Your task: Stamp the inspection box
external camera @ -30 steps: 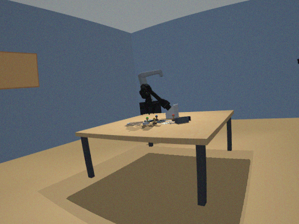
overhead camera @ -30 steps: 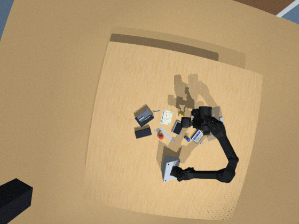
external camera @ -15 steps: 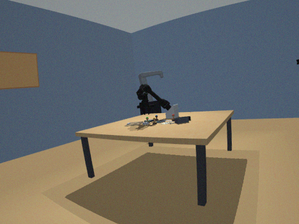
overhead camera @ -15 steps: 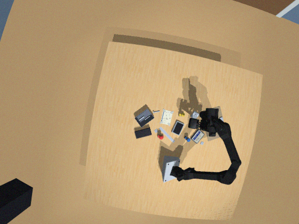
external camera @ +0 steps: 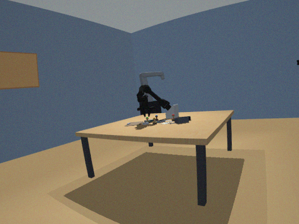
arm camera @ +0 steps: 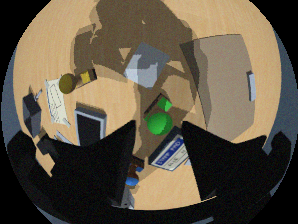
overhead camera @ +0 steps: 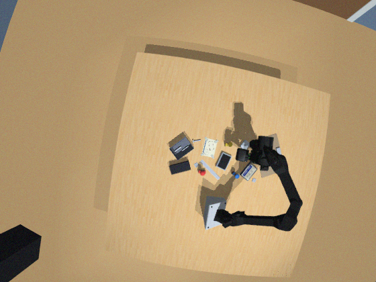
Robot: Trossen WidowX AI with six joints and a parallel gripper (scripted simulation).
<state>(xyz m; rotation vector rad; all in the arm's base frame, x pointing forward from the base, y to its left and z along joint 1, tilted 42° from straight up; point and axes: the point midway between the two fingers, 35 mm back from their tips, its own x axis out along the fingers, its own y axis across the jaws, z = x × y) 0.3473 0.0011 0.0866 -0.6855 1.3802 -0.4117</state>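
My gripper tip is 4 cm above the green stamp. Also, from my gripper tip: yellow-knobbed stamp 12 cm to the left, 5 cm below, 3 cm ahead; then white block 5 cm below, 5 cm ahead, 2 cm to the left; then blue-and-white box 9 cm behind, 5 cm to the right, 5 cm below.
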